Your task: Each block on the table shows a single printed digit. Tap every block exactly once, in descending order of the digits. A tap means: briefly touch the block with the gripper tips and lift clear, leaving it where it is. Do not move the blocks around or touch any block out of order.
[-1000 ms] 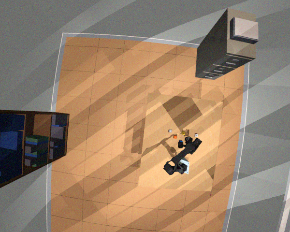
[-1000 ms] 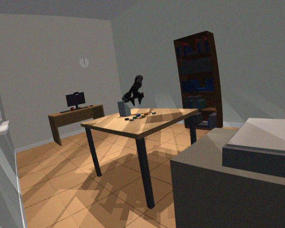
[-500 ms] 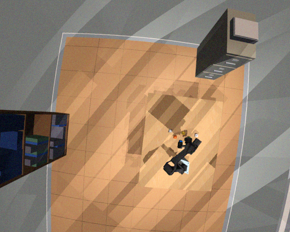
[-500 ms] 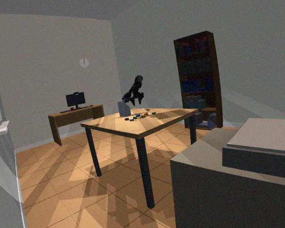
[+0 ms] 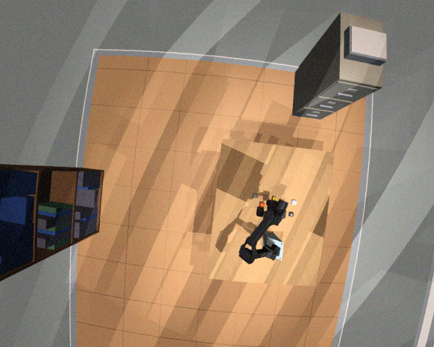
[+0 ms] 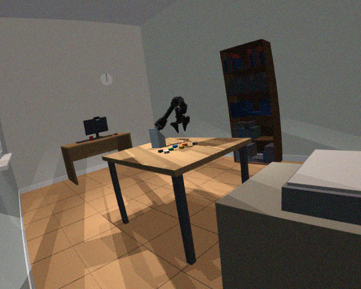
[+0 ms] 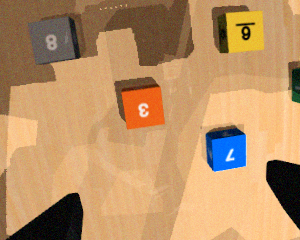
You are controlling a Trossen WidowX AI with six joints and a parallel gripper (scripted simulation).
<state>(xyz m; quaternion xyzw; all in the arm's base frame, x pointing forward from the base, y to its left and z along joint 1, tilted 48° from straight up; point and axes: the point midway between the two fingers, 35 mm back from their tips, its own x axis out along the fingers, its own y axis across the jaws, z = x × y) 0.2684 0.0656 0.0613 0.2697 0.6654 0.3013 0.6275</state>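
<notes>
Right now the white block is 24 cm to the right of my gripper tip, 11 cm below it and 6 cm ahead of it. The rest, counted from my gripper tip: orange block: 11 cm below, 1 cm to the left, 1 cm ahead; grey block: 11 cm below, 7 cm to the left, 7 cm ahead; blue block: 11 cm below, 7 cm to the right, 4 cm behind.
</notes>
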